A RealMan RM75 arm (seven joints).
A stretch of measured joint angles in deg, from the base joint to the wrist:
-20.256, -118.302, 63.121, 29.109, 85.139, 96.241, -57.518
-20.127, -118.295, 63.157, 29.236, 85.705, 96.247, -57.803
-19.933, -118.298, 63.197, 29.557, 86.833, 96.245, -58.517
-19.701, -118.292, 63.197, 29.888, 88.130, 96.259, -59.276
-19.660, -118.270, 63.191, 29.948, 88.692, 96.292, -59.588
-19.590, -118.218, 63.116, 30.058, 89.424, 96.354, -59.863
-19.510, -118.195, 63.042, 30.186, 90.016, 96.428, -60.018
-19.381, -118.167, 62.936, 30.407, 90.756, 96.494, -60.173
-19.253, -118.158, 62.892, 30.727, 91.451, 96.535, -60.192
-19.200, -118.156, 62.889, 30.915, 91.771, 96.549, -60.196
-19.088, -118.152, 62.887, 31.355, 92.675, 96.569, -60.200
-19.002, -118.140, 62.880, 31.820, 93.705, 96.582, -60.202
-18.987, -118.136, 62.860, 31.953, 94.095, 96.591, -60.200
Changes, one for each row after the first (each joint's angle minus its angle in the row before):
0.129, 0.007, 0.036, 0.127, 0.566, 0.006, -0.285
0.194, -0.003, 0.040, 0.321, 1.128, -0.002, -0.714
0.232, 0.006, 0.000, 0.331, 1.297, 0.014, -0.759
0.041, 0.022, -0.006, 0.060, 0.562, 0.033, -0.312
0.070, 0.052, -0.075, 0.110, 0.732, 0.062, -0.275
0.080, 0.023, -0.074, 0.128, 0.592, 0.074, -0.155
0.129, 0.028, -0.106, 0.221, 0.740, 0.066, -0.155
0.128, 0.009, -0.044, 0.320, 0.695, 0.041, -0.019
0.053, 0.002, -0.003, 0.188, 0.320, 0.014, -0.004
0.112, 0.004, -0.002, 0.440, 0.904, 0.020, -0.004
0.086, 0.012, -0.007, 0.465, 1.030, 0.013, -0.002
0.015, 0.004, -0.020, 0.133, 0.390, 0.009, 0.002

